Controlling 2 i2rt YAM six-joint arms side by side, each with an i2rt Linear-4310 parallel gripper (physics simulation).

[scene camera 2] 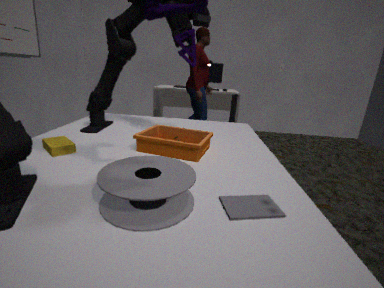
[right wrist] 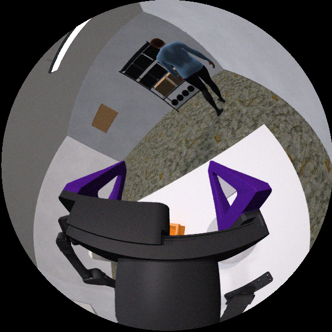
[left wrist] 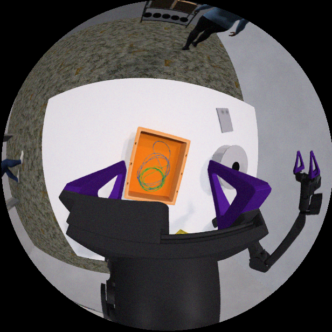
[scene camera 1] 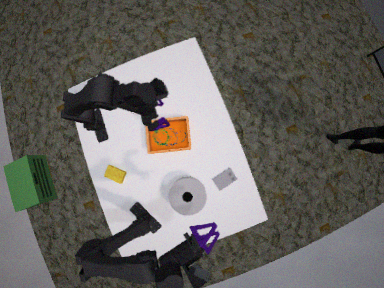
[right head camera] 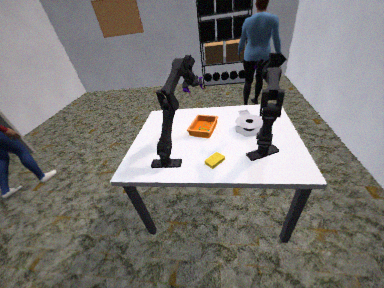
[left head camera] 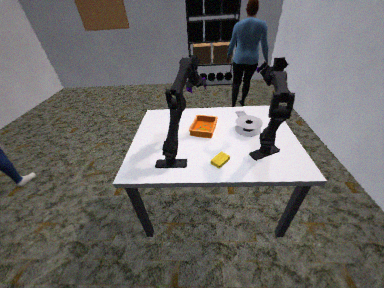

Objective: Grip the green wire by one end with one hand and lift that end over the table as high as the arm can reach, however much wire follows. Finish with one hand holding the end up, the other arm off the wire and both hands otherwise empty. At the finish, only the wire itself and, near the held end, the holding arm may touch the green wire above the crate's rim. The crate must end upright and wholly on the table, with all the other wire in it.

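Places are measured from the left arm's base along level axes (x ahead, y left, z up), in millimetres.
Pixels of known places: left gripper, fingertip midpoint: (scene camera 2: pixel 194 62) (scene camera 1: pixel 165 115) (right head camera: pixel 196 90) (left head camera: pixel 198 90); right gripper, fingertip midpoint: (scene camera 1: pixel 217 228) (right head camera: pixel 260 70) (left head camera: pixel 261 73); left arm's base at its link origin: (scene camera 2: pixel 98 127) (scene camera 1: pixel 99 125) (right head camera: pixel 166 163) (left head camera: pixel 171 163); right arm's base at its link origin: (scene camera 2: pixel 7 200) (scene camera 1: pixel 145 217) (right head camera: pixel 262 153) (left head camera: pixel 264 152).
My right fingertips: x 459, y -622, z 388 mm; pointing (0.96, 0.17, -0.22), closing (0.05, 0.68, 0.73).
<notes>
For each thing: its top centre in the pictures, then the offset to it from my right fingertips. "pt": a spot on its surface instead.
- green wire at a spot on its surface: (scene camera 1: pixel 161 145) pt dx -138, dy +367, dz -379 mm
- orange crate at its top centre: (scene camera 2: pixel 175 133) (scene camera 1: pixel 167 134) (right head camera: pixel 203 122) (left head camera: pixel 203 122) dx -78, dy +401, dz -329 mm
- grey spool at its top centre: (scene camera 2: pixel 148 172) (scene camera 1: pixel 187 197) (right head camera: pixel 249 121) (left head camera: pixel 249 121) dx -98, dy +60, dz -323 mm
- flat grey plate at its top centre: (scene camera 2: pixel 250 205) (scene camera 1: pixel 224 179) dx +124, dy +63, dz -382 mm
- yellow block at its top centre: (scene camera 2: pixel 58 141) (scene camera 1: pixel 114 174) (right head camera: pixel 214 158) (left head camera: pixel 220 158) dx -451, dy +311, dz -358 mm
The green wire (scene camera 1: pixel 161 145) (left wrist: pixel 151 190) lies coiled in loops inside the orange crate (left head camera: pixel 201 134) (right head camera: pixel 200 134) (scene camera 1: pixel 189 134) (scene camera 2: pixel 170 148) (left wrist: pixel 184 170), partly over a blue wire (left wrist: pixel 161 141). I cannot make out its ends. The crate stands upright on the table. My left gripper (left head camera: pixel 196 86) (right head camera: pixel 194 86) (scene camera 1: pixel 160 113) (left wrist: pixel 166 164) is open and empty, high above the table; the crate shows between its fingers in the left wrist view. My right gripper (scene camera 1: pixel 210 237) (right wrist: pixel 167 165) is open and empty, high near the table's edge at the bottom of scene camera 1, away from the crate.
A grey spool (scene camera 1: pixel 177 192) (scene camera 2: pixel 117 180) (left wrist: pixel 226 152) stands on the table beside the crate. A flat grey plate (scene camera 1: pixel 225 178) (scene camera 2: pixel 250 206) (left wrist: pixel 224 120) lies beyond the spool. A yellow block (left head camera: pixel 220 159) (right head camera: pixel 215 160) (scene camera 1: pixel 115 174) (scene camera 2: pixel 59 146) lies between the arm bases.
</notes>
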